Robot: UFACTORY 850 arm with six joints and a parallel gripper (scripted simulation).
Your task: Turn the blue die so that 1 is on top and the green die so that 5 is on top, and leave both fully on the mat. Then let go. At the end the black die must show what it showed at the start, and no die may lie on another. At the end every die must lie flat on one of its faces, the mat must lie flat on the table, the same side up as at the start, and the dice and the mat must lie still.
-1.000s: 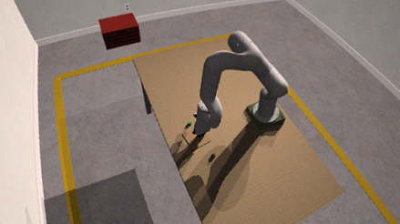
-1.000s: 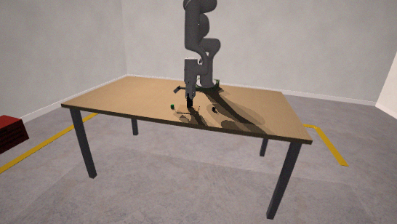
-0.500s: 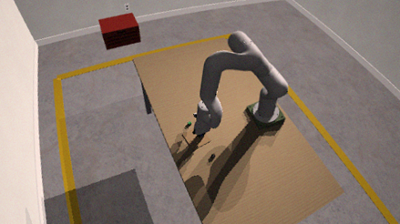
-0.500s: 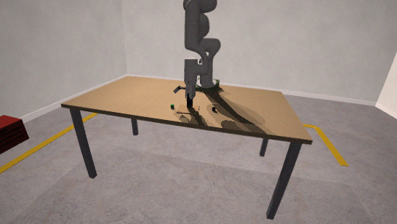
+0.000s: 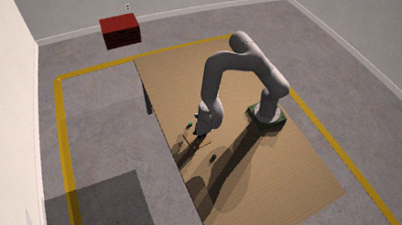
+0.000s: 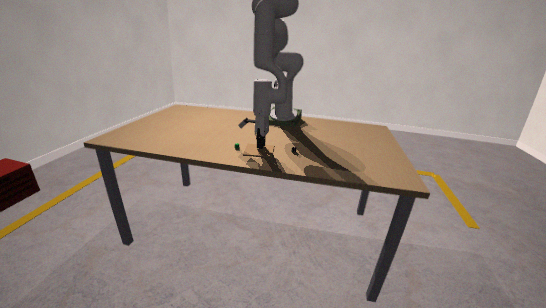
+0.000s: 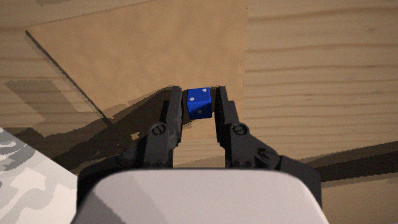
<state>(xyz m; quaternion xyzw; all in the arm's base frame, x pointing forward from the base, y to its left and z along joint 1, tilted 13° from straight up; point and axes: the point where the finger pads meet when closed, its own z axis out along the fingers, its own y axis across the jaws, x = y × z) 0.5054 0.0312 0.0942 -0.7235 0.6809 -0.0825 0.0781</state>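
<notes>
My gripper is now 1 cm above the blue die. Also, from my hand: mat 3 cm ahead, 2 cm below; then black die 3 cm behind, 17 cm to the left, 2 cm below; then green die 4 cm ahead, 11 cm to the right, 2 cm below.
</notes>
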